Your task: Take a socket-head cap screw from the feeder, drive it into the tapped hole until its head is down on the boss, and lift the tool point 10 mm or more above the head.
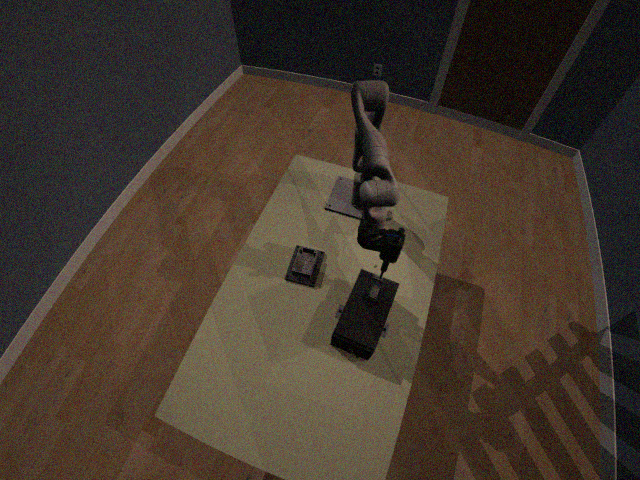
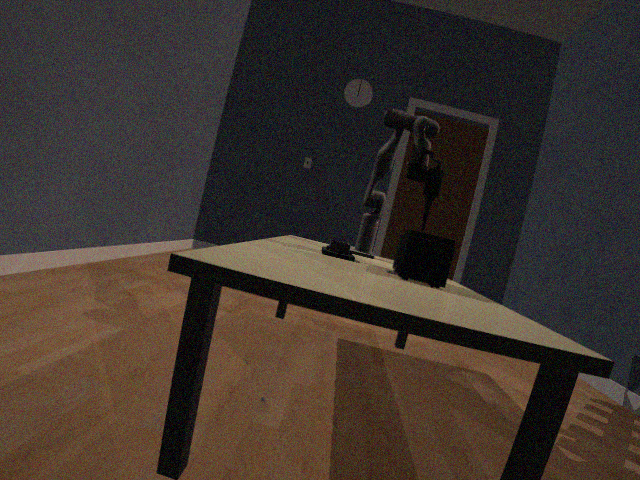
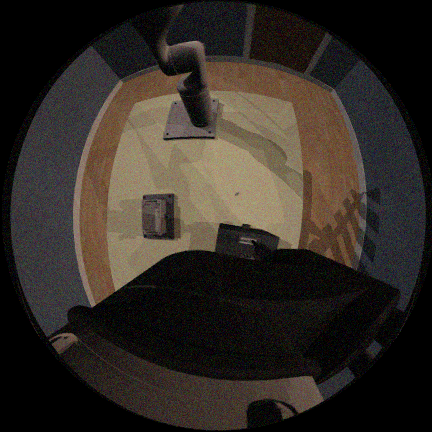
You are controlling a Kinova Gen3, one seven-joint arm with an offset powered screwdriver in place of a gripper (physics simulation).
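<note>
The feeder, a long black box (image 1: 361, 320) (image 2: 423, 258) (image 3: 227, 240), stands on the table with a small light plate (image 1: 374, 290) (image 3: 247, 241) on its top near one end. My screwdriver (image 1: 381, 276) (image 2: 423, 227) (image 3: 255, 243) points down, its thin tip at that end of the feeder, close to the light plate. Whether it touches is too dark to tell. No screw can be made out at the tip, and its state is unclear. The block with the boss (image 1: 305, 266) (image 2: 338, 249) (image 3: 158, 216), a lighter raised part on a dark base plate, stands apart from the feeder. Its tapped hole cannot be made out.
The arm's grey base plate (image 1: 341, 198) (image 3: 175, 131) is at the table's far end. A small dark speck (image 1: 375, 265) (image 3: 237, 194) lies on the pale table (image 1: 248, 372) (image 2: 310, 276) (image 3: 200, 175) between base and feeder. Small knobs stick out from the feeder's sides.
</note>
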